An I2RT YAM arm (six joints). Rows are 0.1 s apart.
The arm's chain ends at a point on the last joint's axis. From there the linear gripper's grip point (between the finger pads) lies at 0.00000 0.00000 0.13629 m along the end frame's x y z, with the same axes.
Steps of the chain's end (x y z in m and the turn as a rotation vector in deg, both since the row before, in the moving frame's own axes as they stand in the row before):
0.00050 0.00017 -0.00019 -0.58 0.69 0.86
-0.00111 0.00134 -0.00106 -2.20 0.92 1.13
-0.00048 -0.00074 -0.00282 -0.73 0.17 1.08
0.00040 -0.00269 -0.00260 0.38 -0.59 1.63
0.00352 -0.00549 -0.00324 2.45 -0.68 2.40
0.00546 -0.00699 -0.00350 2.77 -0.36 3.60
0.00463 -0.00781 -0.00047 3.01 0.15 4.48
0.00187 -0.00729 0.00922 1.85 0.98 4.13
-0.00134 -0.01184 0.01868 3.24 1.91 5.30
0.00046 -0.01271 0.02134 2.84 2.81 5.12
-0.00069 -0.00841 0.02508 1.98 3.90 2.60
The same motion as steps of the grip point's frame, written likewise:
0.00213 0.00156 -0.00021 -0.58 0.69 0.86
0.00103 0.00659 -0.00118 -2.20 0.92 1.13
-0.00009 0.00100 -0.00283 -0.73 0.17 1.08
-0.00099 -0.00361 -0.00261 0.38 -0.59 1.63
0.00203 -0.01135 -0.00337 2.45 -0.68 2.40
0.00481 -0.01360 -0.00366 2.77 -0.36 3.60
0.00527 -0.01495 -0.00066 3.01 0.15 4.48
0.00436 -0.01160 0.00913 1.85 0.98 4.13
0.00355 -0.01932 0.01839 3.24 1.91 5.30
0.00743 -0.01915 0.02101 2.84 2.81 5.12
0.00868 -0.01290 0.02468 1.98 3.90 2.60

